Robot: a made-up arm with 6 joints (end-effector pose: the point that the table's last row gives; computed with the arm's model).
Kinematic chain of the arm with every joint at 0, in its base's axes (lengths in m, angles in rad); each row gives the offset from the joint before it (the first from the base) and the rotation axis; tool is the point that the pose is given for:
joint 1: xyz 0 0 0.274 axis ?
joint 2: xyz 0 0 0 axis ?
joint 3: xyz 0 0 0.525 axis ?
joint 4: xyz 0 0 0 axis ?
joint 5: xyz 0.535 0 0 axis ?
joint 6: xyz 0 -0.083 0 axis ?
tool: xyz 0 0 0
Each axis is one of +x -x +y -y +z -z.
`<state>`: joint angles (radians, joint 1 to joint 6).
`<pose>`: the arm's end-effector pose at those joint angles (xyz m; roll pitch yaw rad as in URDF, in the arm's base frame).
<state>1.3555 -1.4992 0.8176 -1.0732 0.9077 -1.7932</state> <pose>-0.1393 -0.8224 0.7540 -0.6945 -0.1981 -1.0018</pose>
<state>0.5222 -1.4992 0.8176 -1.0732 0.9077 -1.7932</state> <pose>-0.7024 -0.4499 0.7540 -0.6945 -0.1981 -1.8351</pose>
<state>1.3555 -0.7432 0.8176 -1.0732 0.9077 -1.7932</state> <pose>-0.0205 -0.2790 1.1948 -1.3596 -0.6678 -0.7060</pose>
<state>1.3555 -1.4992 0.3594 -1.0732 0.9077 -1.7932</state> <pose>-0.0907 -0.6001 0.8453 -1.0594 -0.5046 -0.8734</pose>
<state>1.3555 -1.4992 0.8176 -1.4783 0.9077 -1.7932</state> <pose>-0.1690 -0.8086 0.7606 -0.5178 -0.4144 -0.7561</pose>
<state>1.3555 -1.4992 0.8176 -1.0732 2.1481 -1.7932</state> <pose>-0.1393 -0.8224 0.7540 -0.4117 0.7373 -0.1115</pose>
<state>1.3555 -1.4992 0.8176 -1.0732 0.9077 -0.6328</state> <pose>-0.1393 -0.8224 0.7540 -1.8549 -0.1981 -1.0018</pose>
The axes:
joint 1: +z
joint 2: +y
joint 3: -y
joint 4: -x
joint 5: -y
joint 6: -x

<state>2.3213 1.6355 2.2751 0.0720 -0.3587 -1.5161</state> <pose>-0.5871 0.7509 0.5642 1.4560 -0.2817 2.2950</pose>
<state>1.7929 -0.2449 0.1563 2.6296 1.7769 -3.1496</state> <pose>-0.1475 0.3248 1.0297 1.1285 1.0461 3.0704</pose>
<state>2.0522 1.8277 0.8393 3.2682 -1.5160 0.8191</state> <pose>-0.4403 0.6650 -0.3120 2.2423 -0.5225 2.1982</pose>
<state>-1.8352 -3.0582 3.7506 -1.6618 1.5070 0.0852</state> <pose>-0.1131 -0.4465 -0.0522 2.0165 0.0465 2.9781</pose>
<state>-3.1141 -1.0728 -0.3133 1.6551 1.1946 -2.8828</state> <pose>0.1304 -0.0034 0.9531 0.5697 -0.1975 -1.8761</pose>
